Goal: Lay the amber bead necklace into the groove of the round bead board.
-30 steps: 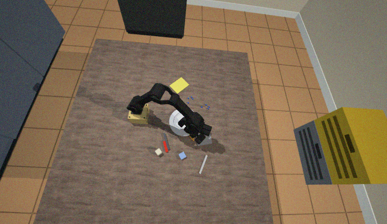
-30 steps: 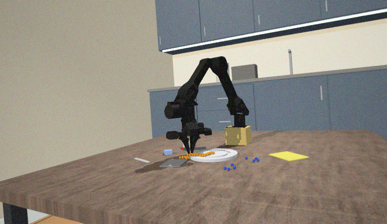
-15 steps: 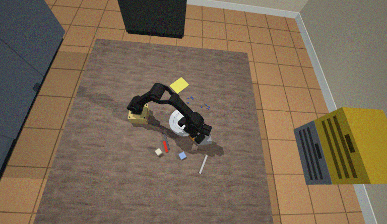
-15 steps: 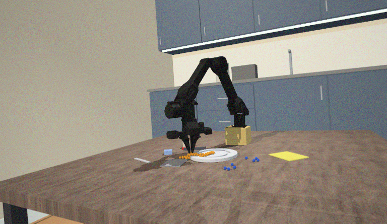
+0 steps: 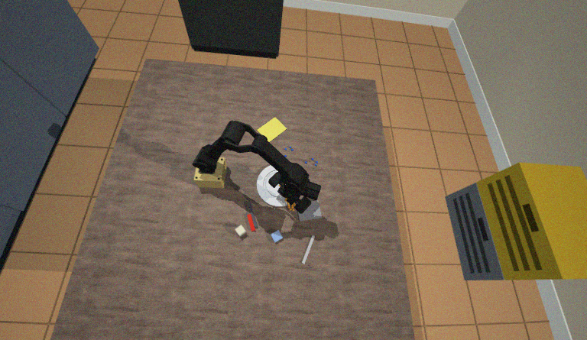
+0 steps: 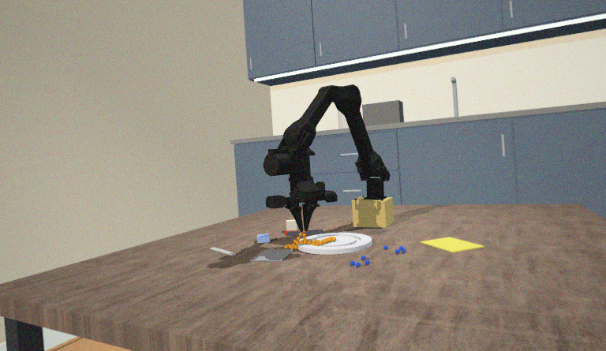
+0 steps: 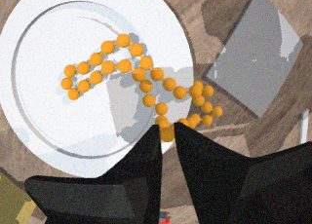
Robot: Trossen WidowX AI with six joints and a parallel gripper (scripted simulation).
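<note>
Now: gripper tip 10 cm short of the grey square tile, 4 cm to the left of it and 4 cm above it. The rest, counted from my gripper tip: red stick: 15 cm behind, 8 cm to the right, 4 cm below; then white stick: 20 cm to the right, 9 cm ahead, 4 cm below; then light blue cube: 15 cm to the right, 4 cm behind, 3 cm below.
</note>
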